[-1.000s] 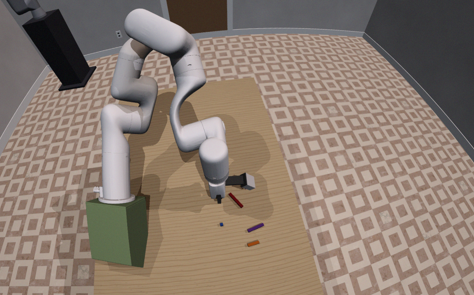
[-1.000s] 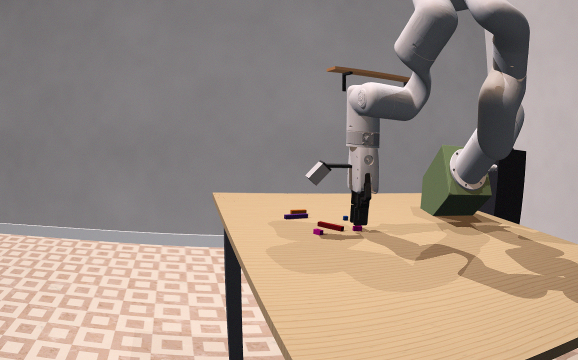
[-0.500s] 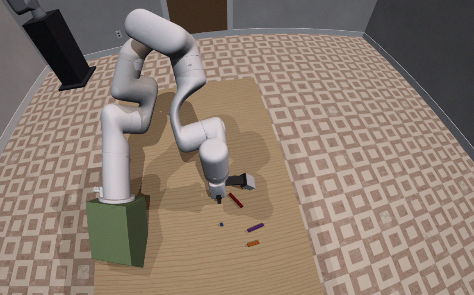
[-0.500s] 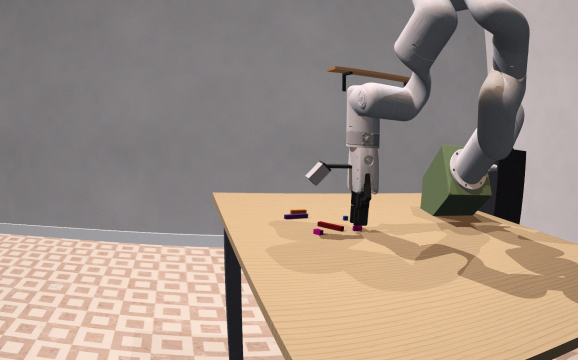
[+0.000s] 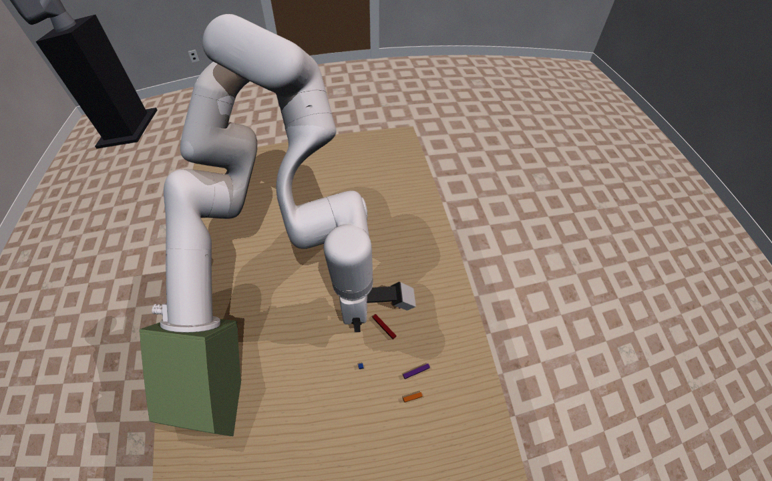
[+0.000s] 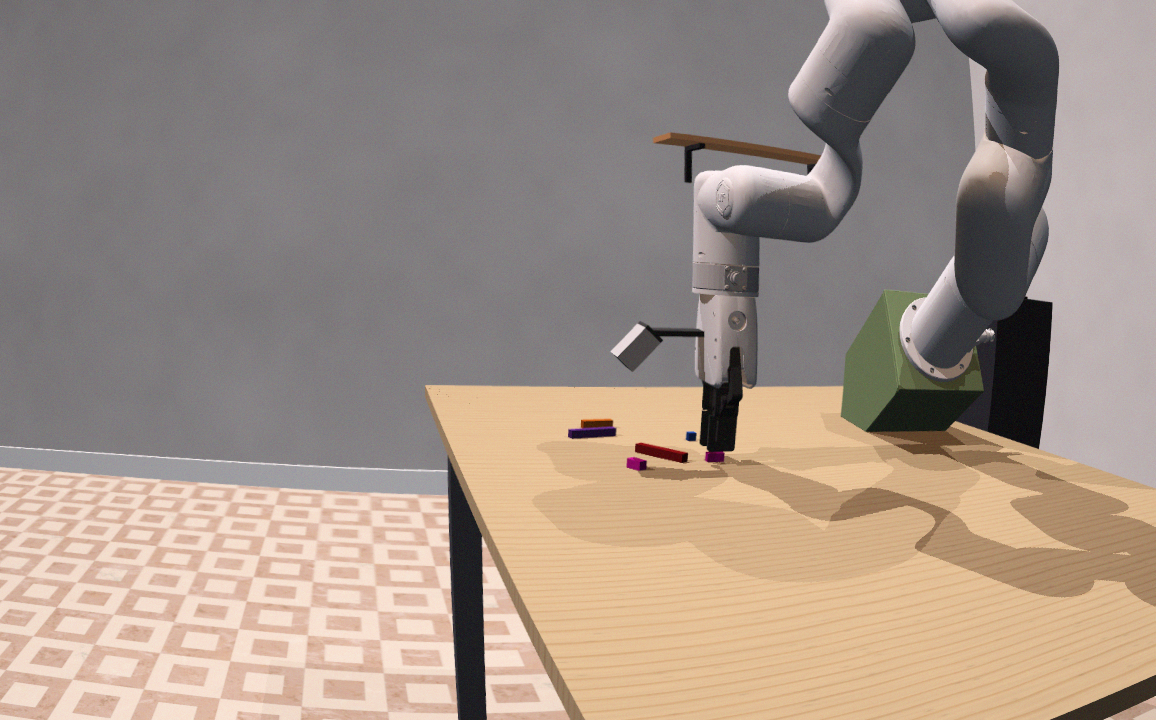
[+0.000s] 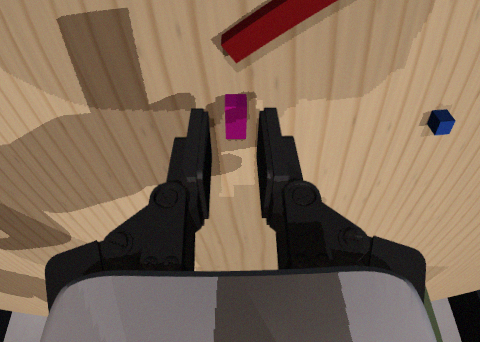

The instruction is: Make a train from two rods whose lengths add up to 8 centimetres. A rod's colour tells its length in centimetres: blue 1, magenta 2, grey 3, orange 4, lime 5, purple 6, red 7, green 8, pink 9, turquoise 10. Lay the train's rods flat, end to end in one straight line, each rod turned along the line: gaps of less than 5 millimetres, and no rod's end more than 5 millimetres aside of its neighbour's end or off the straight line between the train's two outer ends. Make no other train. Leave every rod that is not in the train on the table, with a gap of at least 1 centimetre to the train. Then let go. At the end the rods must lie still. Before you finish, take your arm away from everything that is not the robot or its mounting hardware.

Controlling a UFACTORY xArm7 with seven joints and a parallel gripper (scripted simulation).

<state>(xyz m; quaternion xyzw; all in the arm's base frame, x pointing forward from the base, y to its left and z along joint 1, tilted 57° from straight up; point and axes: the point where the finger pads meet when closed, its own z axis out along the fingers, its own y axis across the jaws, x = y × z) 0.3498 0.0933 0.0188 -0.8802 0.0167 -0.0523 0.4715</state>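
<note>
Now: hand 30 mm above the magenta rod. From my hand the other things lie so: small blue rod 120 mm to the right, 30 mm below; purple rod 120 mm ahead, 130 mm to the right, 30 mm below; red rod 60 mm ahead, 30 mm to the right, 30 mm below.
</note>
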